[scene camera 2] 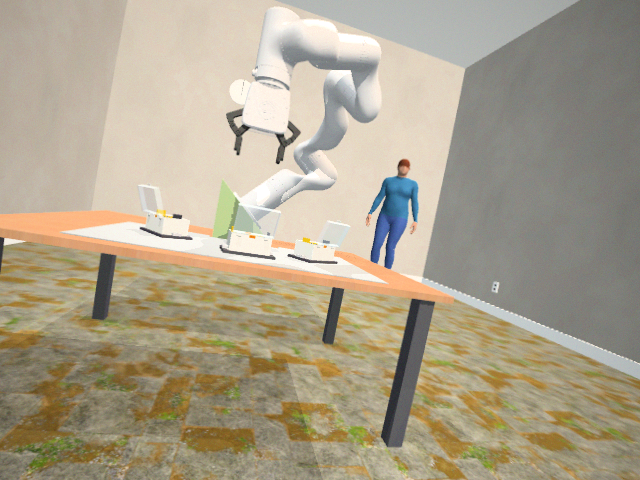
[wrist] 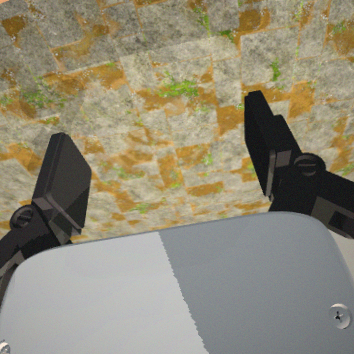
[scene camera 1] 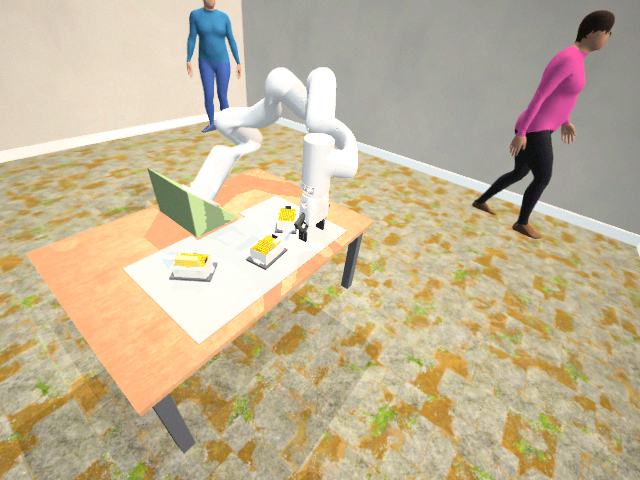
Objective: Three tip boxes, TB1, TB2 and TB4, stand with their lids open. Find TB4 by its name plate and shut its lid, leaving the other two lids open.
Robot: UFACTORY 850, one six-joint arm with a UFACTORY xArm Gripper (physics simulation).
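Note:
Three white tip boxes with yellow racks stand on dark bases: the left box [scene camera 1: 191,267] [scene camera 2: 168,225], the middle box [scene camera 1: 266,251] [scene camera 2: 250,242] and the far box [scene camera 1: 285,218], at the right in scene camera 2 [scene camera 2: 314,250]. Their clear lids stand open: left lid [scene camera 2: 149,198], middle lid [scene camera 2: 268,220], right lid [scene camera 2: 336,234]. Name plates cannot be read, so I cannot tell which is TB4. My gripper [scene camera 1: 312,230] [scene camera 2: 258,157] [wrist: 159,133] is open and empty, high above box level, pointing down. No box shows in the wrist view; floor shows between the fingers.
The boxes stand on a pale mat [scene camera 1: 201,315] [scene camera 2: 111,231] on a wooden table [scene camera 1: 98,310] [scene camera 2: 51,219]. A green angled panel [scene camera 1: 173,202] [scene camera 2: 223,210] stands near the arm's base. A person in blue [scene camera 1: 209,38] [scene camera 2: 399,198] and one in pink [scene camera 1: 555,87] are beyond the table.

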